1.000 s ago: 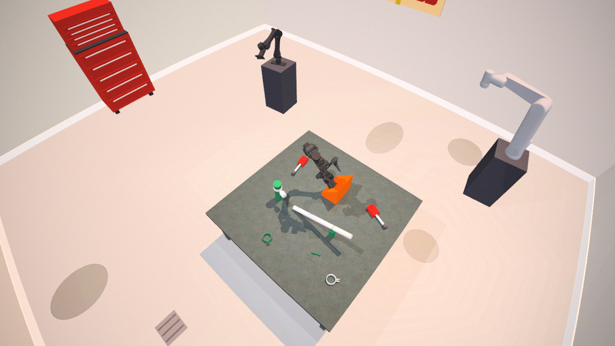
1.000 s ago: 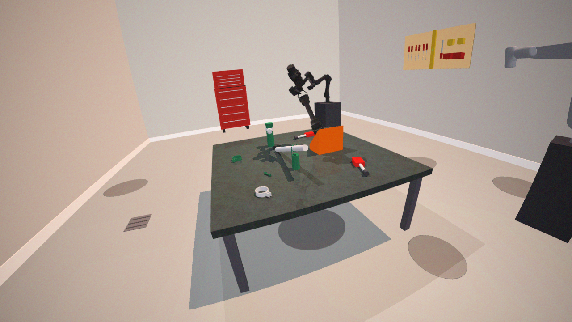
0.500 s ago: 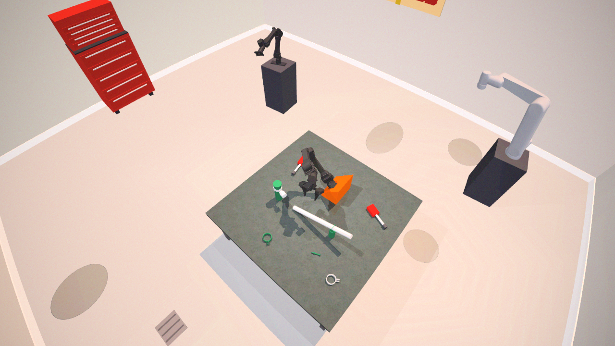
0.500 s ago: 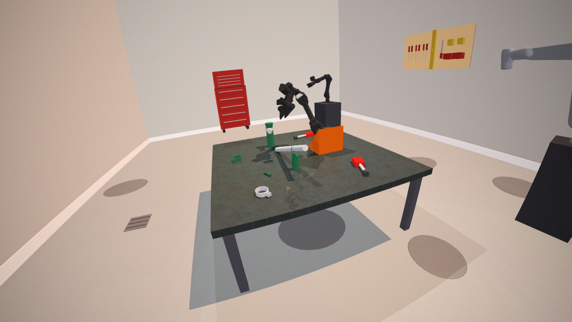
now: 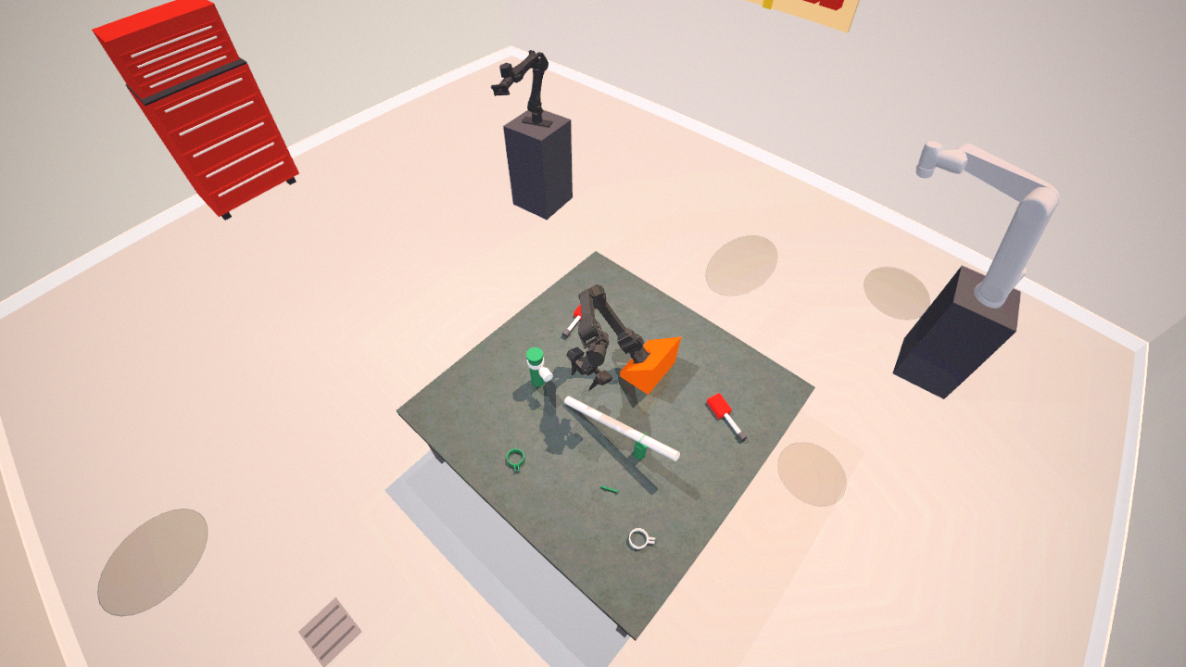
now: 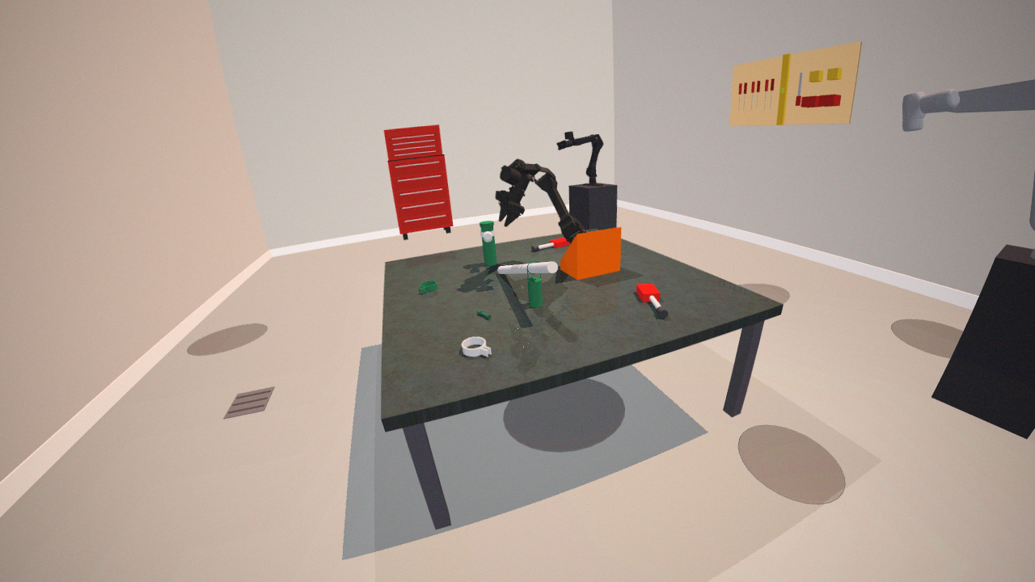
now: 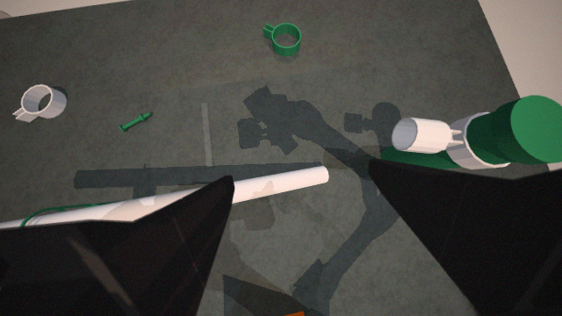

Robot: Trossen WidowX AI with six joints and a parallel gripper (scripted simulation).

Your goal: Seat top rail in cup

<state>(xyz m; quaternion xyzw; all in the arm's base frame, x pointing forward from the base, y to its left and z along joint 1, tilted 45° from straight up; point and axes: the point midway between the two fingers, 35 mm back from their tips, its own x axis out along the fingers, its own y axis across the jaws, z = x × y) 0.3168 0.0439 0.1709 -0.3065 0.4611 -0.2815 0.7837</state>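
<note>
Right now the rail-end cup is 18 cm to the right of my gripper tip and 9 cm below it. Round my gripper tip: short green post 30 cm to the left, 13 cm below, 2 cm ahead; small green bolt 29 cm to the left, 23 cm below, 21 cm ahead.
</note>
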